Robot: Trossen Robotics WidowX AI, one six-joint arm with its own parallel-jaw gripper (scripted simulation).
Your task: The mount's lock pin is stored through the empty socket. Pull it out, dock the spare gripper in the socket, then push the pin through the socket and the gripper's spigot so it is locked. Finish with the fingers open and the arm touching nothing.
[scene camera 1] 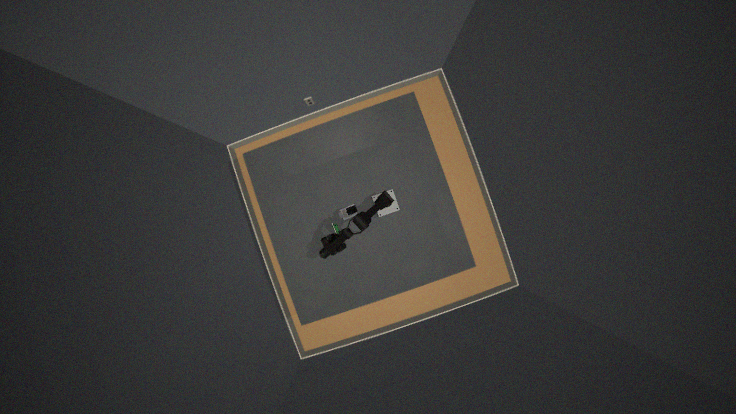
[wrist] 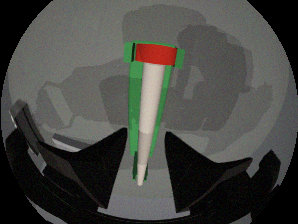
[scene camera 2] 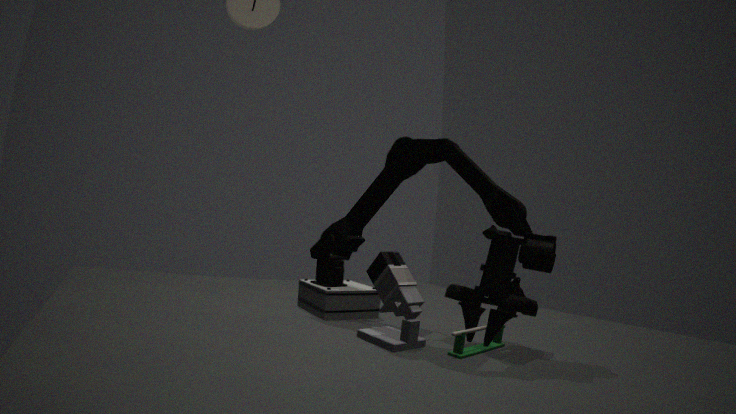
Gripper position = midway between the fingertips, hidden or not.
In view: the gripper (scene camera 2: 477,344), a spare gripper (scene camera 2: 388,271), a lock pin (wrist: 155,57), a green pin cradle (wrist: 135,67) and a grey mount socket (scene camera 2: 394,340).
The gripper shows as well in the wrist view (wrist: 146,134). The wrist view misses the spare gripper, which is hidden by the gripper.
